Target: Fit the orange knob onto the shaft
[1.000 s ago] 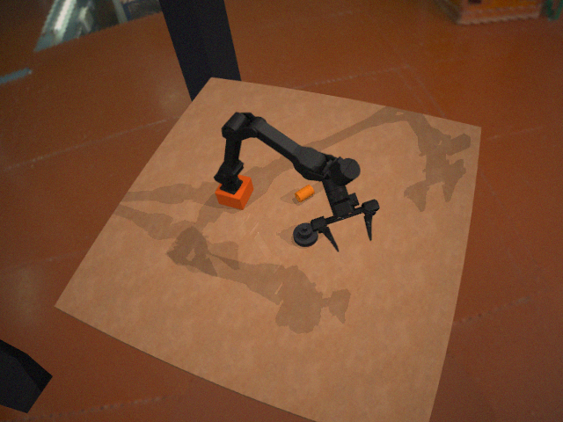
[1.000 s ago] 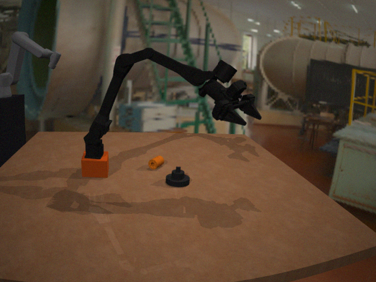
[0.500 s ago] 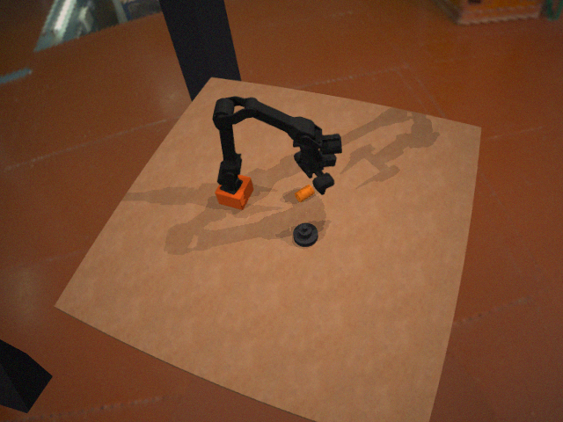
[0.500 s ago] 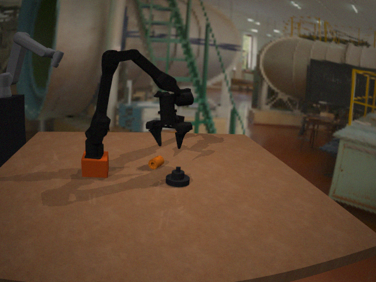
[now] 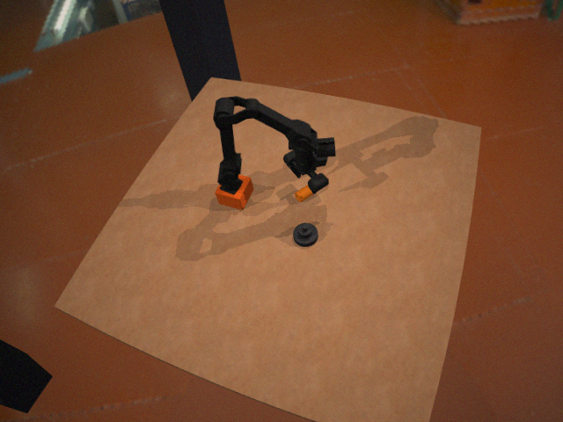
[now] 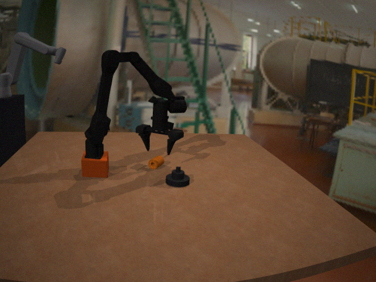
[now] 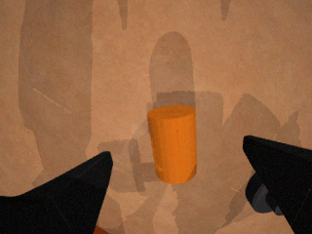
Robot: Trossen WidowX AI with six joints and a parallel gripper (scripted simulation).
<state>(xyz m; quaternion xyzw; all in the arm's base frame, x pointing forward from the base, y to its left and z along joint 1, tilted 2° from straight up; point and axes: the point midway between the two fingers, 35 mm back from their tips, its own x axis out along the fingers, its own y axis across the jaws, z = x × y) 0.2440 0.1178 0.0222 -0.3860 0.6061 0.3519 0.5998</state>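
My gripper tip is now 4 cm above the orange knob, 1 cm to the left of it and 1 cm past it. From my gripper tip the other things lie so: dark round pedestal: 16 cm to the right, 7 cm ahead, 3 cm below.
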